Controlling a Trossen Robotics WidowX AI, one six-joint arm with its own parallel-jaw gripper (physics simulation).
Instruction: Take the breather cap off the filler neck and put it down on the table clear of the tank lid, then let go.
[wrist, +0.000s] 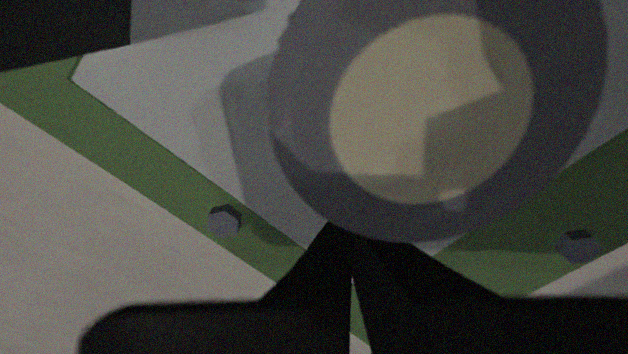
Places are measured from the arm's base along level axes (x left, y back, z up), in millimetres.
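Pixels of known places: gripper, fingertip midpoint: (347, 222).
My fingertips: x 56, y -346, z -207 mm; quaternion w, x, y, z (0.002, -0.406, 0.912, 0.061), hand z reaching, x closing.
Observation:
For each thing: its top centre in the pictures, then the offset to it from my fingertips. "spot": a spot on its surface instead. Level surfaces: height alone.
- breather cap at its top centre: (426, 122) dx +31, dy -39, dz +43 mm
- tank lid at a spot on its surface: (120, 130) spot: dx +69, dy +28, dz +0 mm
- bolt head at a spot on its surface: (224, 221) spot: dx +29, dy +28, dz +3 mm
- black shape at a spot on its surface: (60, 30) spot: dx +83, dy +1, dz +24 mm
- pale table at its surface level: dz -15 mm
The breather cap (400, 100), a dark grey round top with a cream disc in its middle, fills the upper centre and right of the wrist view. Its upper edge is cut off by the frame. The filler neck is hidden, so I cannot tell how the cap sits on it. The tank lid (120, 130) shows as a green bolted border around a pale grey panel, beneath the cap. My gripper (347, 222) is shut and empty. Its black fingertips are at the cap's lower edge in the view; I cannot tell whether they touch it.
One bolt head (224, 221) stands on the green border at left, another bolt head (577, 246) at right. A black shape (60, 30) fills the upper left corner. The pale table (75, 215) shows at lower left. Shadows fall across the cap and panel.

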